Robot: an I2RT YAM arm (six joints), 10 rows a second.
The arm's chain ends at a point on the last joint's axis. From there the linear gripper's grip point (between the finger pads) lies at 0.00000 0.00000 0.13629 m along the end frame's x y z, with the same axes.
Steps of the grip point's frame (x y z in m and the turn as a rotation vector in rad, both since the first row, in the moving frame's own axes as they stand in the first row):
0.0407, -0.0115, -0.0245, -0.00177, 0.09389, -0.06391
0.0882, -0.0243, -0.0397, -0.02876, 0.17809, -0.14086
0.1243, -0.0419, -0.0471, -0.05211, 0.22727, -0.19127
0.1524, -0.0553, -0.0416, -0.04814, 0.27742, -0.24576
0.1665, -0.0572, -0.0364, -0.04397, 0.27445, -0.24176
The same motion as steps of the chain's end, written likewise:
0.0279, -0.0113, -0.0239, -0.00177, 0.09389, -0.06391
0.0639, -0.0265, -0.0375, -0.02876, 0.17809, -0.14086
0.0931, -0.0460, -0.0434, -0.05211, 0.22727, -0.19127
0.1147, -0.0571, -0.0363, -0.04814, 0.27742, -0.24576
0.1292, -0.0586, -0.0312, -0.04397, 0.27445, -0.24176

